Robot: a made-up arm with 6 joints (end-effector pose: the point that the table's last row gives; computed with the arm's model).
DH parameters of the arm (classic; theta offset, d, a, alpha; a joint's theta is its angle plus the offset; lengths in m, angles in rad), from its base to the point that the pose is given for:
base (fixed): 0 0 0 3.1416
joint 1: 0 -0.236 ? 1.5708
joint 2: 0 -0.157 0.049 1.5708
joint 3: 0 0.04 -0.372 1.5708
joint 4: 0 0.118 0.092 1.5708
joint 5: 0 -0.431 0.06 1.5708
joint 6: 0 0.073 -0.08 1.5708
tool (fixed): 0 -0.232 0 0
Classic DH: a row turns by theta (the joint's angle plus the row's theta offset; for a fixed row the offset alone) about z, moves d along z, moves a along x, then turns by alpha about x.
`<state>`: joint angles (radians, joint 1 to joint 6).
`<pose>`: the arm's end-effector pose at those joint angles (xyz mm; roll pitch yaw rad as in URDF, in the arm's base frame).
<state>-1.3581 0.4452 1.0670 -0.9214 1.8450 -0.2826</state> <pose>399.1 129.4 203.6 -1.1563 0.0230 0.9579</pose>
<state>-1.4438 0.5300 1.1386 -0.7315 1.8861 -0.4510</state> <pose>417.0 225.1 216.7 -0.9982 -0.0303 1.1571</pose>
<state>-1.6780 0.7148 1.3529 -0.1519 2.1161 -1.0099</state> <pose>461.6 533.7 232.9 -0.6404 -0.4040 1.4145</pose>
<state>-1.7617 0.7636 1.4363 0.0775 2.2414 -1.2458</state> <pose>490.8 646.8 221.8 -0.5634 -0.5528 1.3985</pose>
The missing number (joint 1, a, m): 0.065
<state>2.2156 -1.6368 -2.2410 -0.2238 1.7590 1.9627</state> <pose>226.0 475.8 275.0 -2.2024 -0.4532 -2.3572</pose>
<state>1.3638 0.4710 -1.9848 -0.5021 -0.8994 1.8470</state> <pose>102.2 -252.0 768.3 -3.0743 0.7778 0.6425</pose>
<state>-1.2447 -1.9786 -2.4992 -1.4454 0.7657 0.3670</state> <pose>83.8 -20.7 372.2 2.4851 -0.1269 2.0011</pose>
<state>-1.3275 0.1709 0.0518 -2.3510 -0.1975 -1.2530</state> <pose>84.9 -380.8 -90.2 0.4061 1.2552 1.6050</pose>
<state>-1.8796 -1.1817 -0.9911 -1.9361 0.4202 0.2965</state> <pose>-14.6 122.6 149.4 1.3924 1.0515 2.4684</pose>
